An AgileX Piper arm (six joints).
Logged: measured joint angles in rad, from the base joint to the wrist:
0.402 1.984 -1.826 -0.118 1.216 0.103
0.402 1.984 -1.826 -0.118 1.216 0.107
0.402 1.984 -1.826 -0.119 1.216 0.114
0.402 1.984 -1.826 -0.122 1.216 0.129
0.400 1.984 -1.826 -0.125 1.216 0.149
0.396 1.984 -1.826 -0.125 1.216 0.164
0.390 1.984 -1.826 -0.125 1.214 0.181
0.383 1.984 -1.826 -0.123 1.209 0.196
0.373 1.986 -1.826 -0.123 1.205 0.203
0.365 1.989 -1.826 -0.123 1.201 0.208
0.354 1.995 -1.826 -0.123 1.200 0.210
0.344 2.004 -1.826 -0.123 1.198 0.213
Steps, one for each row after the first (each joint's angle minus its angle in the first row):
0.000 0.000 0.000 0.000 0.000 0.004
0.000 0.000 0.000 -0.001 0.000 0.011
0.000 0.000 0.000 -0.004 0.000 0.026
-0.002 0.000 0.000 -0.007 0.000 0.046
-0.006 0.000 0.000 -0.007 0.000 0.061
-0.012 0.000 0.000 -0.007 -0.002 0.078
-0.019 0.000 0.000 -0.005 -0.007 0.093
-0.029 0.002 0.000 -0.005 -0.011 0.100
-0.037 0.005 0.000 -0.005 -0.015 0.105
-0.048 0.011 0.000 -0.005 -0.016 0.107
-0.058 0.020 0.000 -0.005 -0.018 0.110

